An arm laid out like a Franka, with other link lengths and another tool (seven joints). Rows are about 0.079 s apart.
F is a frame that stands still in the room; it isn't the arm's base.
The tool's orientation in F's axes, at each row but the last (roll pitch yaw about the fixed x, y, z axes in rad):
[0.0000, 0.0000, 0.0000]
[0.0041, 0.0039, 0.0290]
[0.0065, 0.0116, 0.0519]
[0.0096, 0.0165, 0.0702]
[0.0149, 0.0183, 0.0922]
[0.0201, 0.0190, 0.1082]
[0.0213, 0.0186, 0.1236]
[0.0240, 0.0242, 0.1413]
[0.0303, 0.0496, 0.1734]
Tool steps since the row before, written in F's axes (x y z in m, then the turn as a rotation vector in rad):
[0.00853, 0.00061, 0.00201, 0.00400, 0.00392, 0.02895]
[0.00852, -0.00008, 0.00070, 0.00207, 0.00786, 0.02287]
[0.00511, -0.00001, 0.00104, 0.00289, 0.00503, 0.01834]
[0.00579, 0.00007, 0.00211, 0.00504, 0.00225, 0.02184]
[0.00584, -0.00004, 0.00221, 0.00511, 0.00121, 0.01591]
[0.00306, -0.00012, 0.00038, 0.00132, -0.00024, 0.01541]
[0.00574, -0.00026, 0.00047, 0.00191, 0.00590, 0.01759]
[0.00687, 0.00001, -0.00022, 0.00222, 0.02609, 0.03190]
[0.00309, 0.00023, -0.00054, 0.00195, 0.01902, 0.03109]
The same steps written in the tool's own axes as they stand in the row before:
[0.00853, 0.00061, 0.00201, 0.00400, 0.00392, 0.02895]
[0.00851, -0.00032, 0.00073, 0.00221, 0.00789, 0.02285]
[0.00509, -0.00027, 0.00110, 0.00293, 0.00499, 0.01834]
[0.00575, -0.00032, 0.00221, 0.00482, 0.00210, 0.02190]
[0.00577, -0.00054, 0.00232, 0.00491, 0.00097, 0.01599]
[0.00302, -0.00044, 0.00045, 0.00099, -0.00007, 0.01544]
[0.00565, -0.00095, 0.00060, 0.00230, 0.00599, 0.01751]
[0.00681, -0.00096, -0.00003, 0.00510, 0.02628, 0.03141]
[0.00311, -0.00032, -0.00038, 0.00365, 0.01934, 0.03074]

